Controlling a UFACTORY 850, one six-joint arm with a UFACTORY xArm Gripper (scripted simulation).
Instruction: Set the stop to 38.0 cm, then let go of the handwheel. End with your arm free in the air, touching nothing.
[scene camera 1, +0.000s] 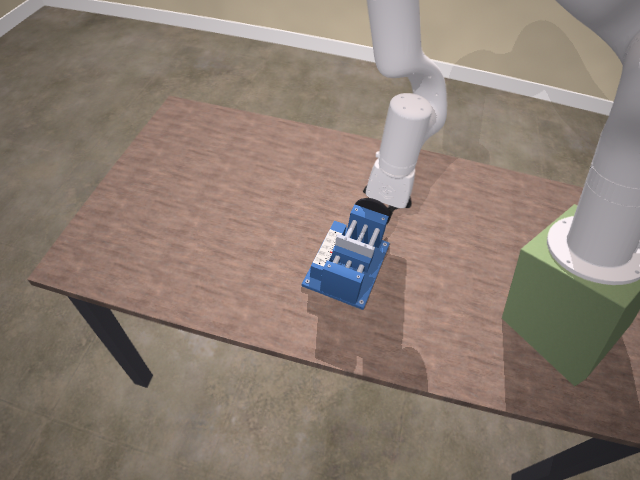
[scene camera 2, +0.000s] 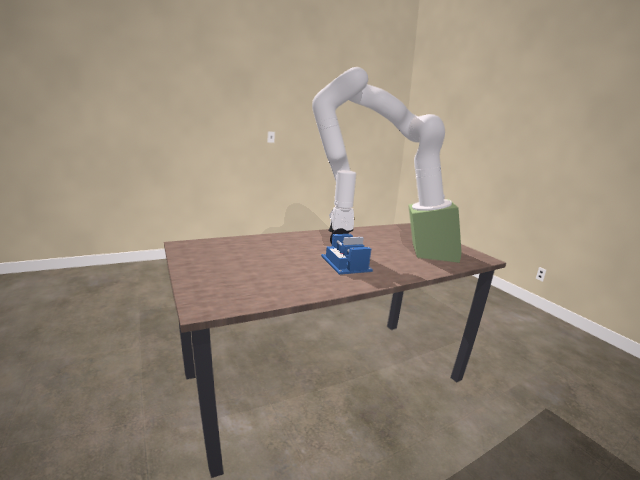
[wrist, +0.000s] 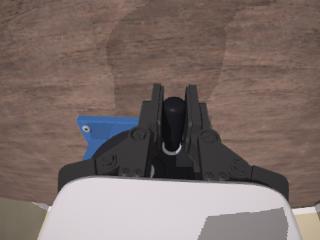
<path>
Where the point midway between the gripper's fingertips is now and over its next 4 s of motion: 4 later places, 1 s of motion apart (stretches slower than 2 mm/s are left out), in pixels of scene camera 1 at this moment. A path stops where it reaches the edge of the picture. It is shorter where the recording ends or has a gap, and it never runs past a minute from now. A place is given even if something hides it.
The gripper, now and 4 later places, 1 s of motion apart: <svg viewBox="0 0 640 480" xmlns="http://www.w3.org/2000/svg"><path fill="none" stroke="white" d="M382 216L384 202L375 197L377 183L380 166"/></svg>
</path>
